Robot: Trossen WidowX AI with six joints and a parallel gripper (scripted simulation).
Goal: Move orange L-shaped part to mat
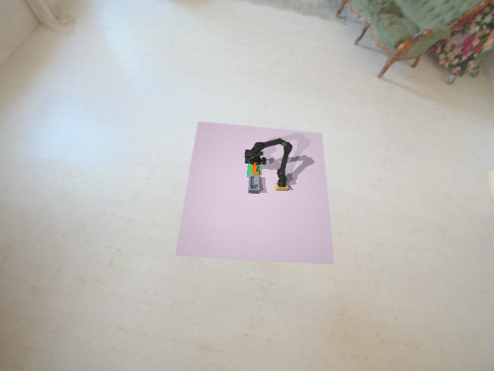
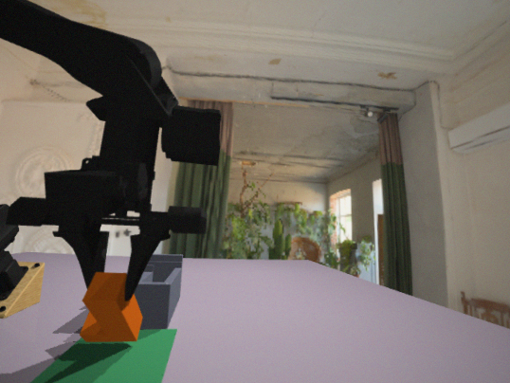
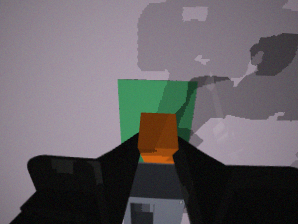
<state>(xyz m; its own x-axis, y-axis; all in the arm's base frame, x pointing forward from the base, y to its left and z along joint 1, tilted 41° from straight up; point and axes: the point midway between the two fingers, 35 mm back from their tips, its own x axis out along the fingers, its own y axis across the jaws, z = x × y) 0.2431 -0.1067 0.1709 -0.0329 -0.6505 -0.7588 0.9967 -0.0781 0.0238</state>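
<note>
The orange L-shaped part is 30 mm to the left of my gripper tip, 30 mm below it and 10 mm behind it. Also, from my gripper tip: green mat: 90 mm below, 20 mm to the left.
</note>
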